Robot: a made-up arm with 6 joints. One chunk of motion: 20 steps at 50 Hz.
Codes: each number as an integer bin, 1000 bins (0 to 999) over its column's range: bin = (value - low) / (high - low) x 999, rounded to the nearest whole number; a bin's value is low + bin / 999 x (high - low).
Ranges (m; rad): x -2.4..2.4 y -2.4..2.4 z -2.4..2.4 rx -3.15..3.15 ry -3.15..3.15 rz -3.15..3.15
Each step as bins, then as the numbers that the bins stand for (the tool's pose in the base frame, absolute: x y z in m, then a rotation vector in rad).
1 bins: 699 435 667 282 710 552
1 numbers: 0.9586 -0.3099 0.8048 -1.3716 1.3275 0.3311
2 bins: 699 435 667 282 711 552
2 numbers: 0.9586 -0.3099 0.8048 -1.3716 1.3338 0.3311
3 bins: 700 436 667 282 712 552
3 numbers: 0.9634 -0.3051 0.8048 -1.3716 1.3401 0.3311
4 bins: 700 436 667 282 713 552
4 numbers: 0.9634 -0.3051 0.8048 -1.3716 1.3464 0.3311
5 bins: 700 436 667 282 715 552
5 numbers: 0.9634 -0.3051 0.8048 -1.3716 1.3590 0.3311
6 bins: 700 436 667 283 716 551
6 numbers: 0.9634 -0.3051 0.8048 -1.3653 1.3653 0.3248
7 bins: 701 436 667 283 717 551
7 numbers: 0.9682 -0.3051 0.8048 -1.3653 1.3716 0.3248
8 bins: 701 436 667 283 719 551
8 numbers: 0.9682 -0.3051 0.8048 -1.3653 1.3842 0.3248
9 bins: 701 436 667 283 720 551
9 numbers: 0.9682 -0.3051 0.8048 -1.3653 1.3905 0.3248
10 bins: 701 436 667 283 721 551
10 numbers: 0.9682 -0.3051 0.8048 -1.3653 1.3968 0.3248
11 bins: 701 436 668 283 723 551
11 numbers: 0.9682 -0.3051 0.8096 -1.3653 1.4095 0.3248
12 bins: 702 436 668 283 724 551
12 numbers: 0.9730 -0.3051 0.8096 -1.3653 1.4158 0.3248
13 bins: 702 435 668 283 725 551
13 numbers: 0.9730 -0.3099 0.8096 -1.3653 1.4221 0.3248
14 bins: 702 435 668 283 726 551
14 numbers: 0.9730 -0.3099 0.8096 -1.3653 1.4284 0.3248
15 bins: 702 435 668 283 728 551
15 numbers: 0.9730 -0.3099 0.8096 -1.3653 1.4410 0.3248
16 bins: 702 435 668 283 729 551
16 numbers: 0.9730 -0.3099 0.8096 -1.3653 1.4473 0.3248
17 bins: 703 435 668 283 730 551
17 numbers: 0.9778 -0.3099 0.8096 -1.3653 1.4536 0.3248
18 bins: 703 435 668 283 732 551
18 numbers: 0.9778 -0.3099 0.8096 -1.3653 1.4662 0.3248
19 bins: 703 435 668 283 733 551
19 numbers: 0.9778 -0.3099 0.8096 -1.3653 1.4725 0.3248
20 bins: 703 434 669 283 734 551
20 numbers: 0.9778 -0.3147 0.8144 -1.3653 1.4788 0.3248
